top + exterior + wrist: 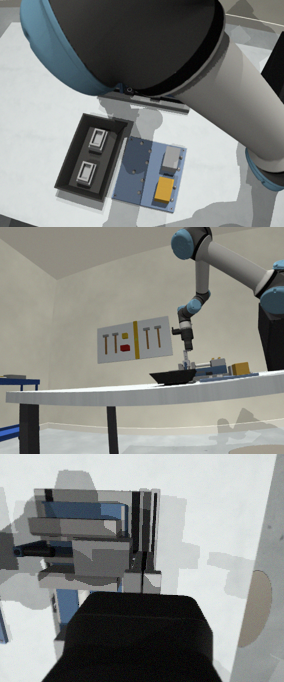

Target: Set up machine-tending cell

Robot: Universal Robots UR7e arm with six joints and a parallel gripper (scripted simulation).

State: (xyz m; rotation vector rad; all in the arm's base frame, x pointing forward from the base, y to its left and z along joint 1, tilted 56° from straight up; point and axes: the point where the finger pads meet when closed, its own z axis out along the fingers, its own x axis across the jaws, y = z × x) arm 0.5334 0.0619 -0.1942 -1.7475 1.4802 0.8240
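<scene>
Now: hand 80 mm past the blue base, 70 mm to the right of it and 100 mm above it. Round my hand: brass blank: 250 mm behind, 410 mm to the left, 110 mm below.
</scene>
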